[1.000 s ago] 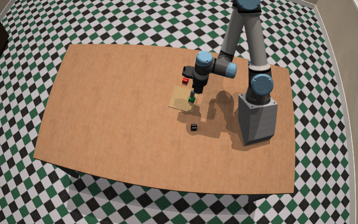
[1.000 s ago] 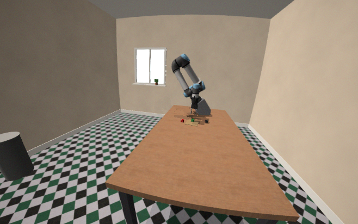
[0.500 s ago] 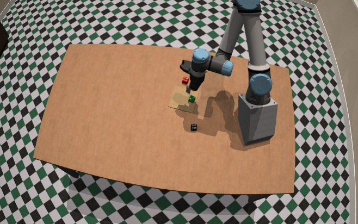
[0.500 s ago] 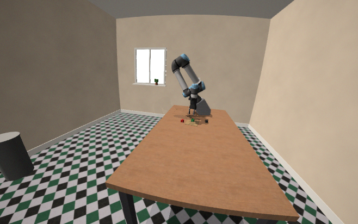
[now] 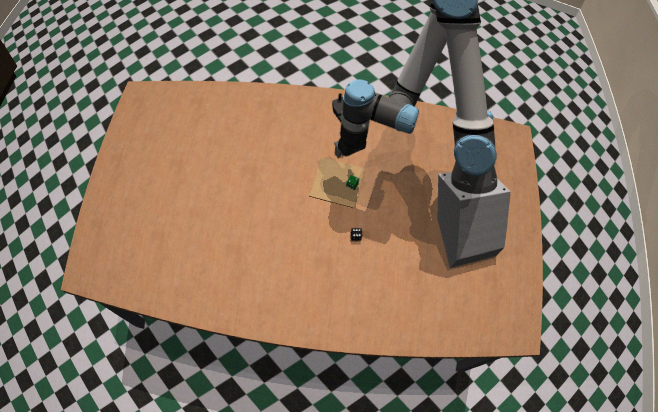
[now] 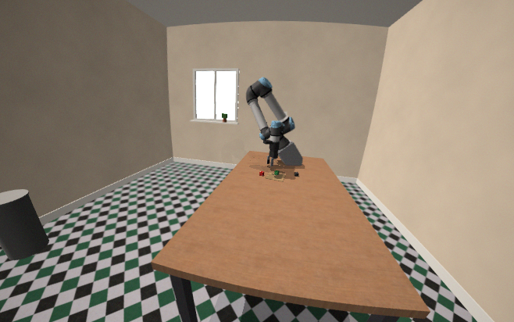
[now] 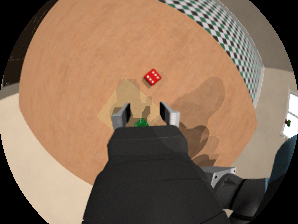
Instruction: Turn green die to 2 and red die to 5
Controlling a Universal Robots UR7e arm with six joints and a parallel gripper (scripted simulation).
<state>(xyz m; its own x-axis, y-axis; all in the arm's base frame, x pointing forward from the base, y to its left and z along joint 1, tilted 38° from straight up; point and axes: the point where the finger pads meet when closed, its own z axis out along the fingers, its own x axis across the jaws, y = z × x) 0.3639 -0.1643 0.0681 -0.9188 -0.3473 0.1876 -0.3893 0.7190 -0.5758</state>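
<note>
Right now the red die is 9 cm below my hand and 6 cm to the right of it. The rest, counted from my hand: green die (9 cm below, 7 cm to the left, 2 cm behind); then black die (23 cm to the left, 9 cm below, 1 cm behind); then tan mat (11 cm below, 5 cm to the left, 3 cm ahead).
</note>
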